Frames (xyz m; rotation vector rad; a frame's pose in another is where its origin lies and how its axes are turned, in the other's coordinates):
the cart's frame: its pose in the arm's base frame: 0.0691 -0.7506 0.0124 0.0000 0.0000 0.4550
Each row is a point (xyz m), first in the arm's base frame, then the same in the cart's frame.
Working: the arm's base frame: its pose in the cart's frame: 0.2678 0.7046 -0.0124 0.0000 0.0000 -0.4550

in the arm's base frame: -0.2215 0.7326 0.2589
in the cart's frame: 0.3908 1.4600 0.2465
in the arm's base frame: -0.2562 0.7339 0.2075
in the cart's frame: 0.3602 1.4764 0.1951
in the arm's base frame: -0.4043 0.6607 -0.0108
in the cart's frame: 0.1950 1.4758 -0.0232
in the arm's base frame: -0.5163 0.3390 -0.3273
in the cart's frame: -0.0470 1.2360 -0.3397
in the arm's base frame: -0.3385 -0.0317 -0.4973
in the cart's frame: -0.0502 0.8249 -0.5097
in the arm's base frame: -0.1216 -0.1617 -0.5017
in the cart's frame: 0.0875 0.6128 -0.5141
